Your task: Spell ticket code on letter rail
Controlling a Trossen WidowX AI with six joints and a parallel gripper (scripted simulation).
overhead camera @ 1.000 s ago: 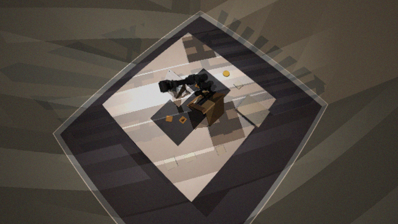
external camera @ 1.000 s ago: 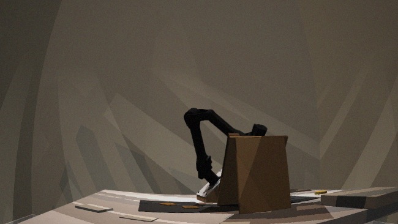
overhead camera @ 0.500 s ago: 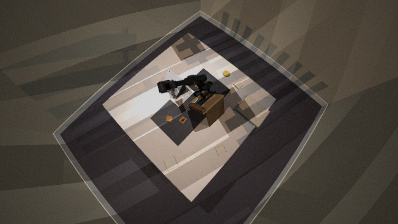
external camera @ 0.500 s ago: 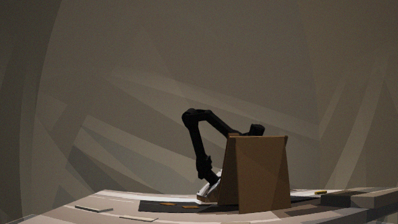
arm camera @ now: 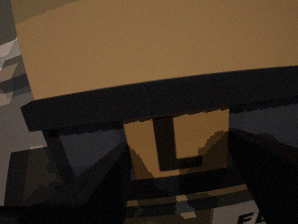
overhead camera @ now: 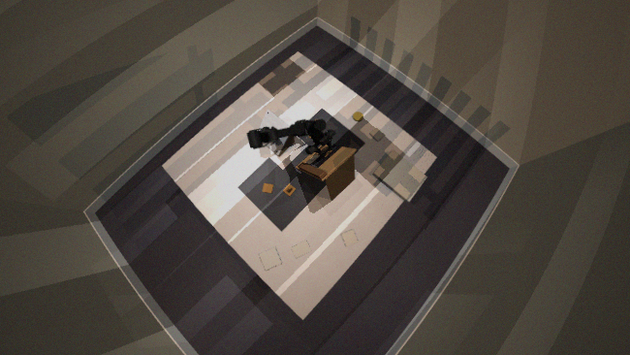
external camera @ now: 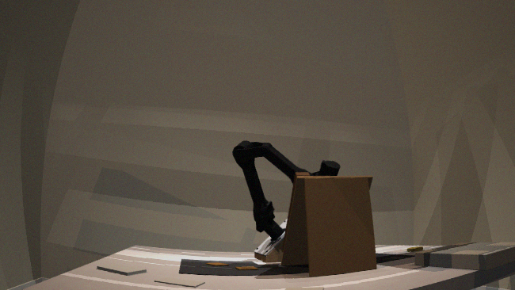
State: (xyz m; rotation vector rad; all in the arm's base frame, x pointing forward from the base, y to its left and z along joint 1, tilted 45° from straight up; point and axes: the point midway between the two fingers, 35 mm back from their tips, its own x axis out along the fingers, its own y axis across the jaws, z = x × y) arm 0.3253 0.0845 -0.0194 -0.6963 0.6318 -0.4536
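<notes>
Now: the white ticket 8 cm below my gripper tip, 6 cm behind it and 5 cm to the right of it. The rest, counted from my gripper tip: yellow object 41 cm to the left, 15 cm below, 3 cm behind; then letter tile right at my gripper tip; then dark mat 16 cm below, 14 cm behind, 9 cm to the right.
</notes>
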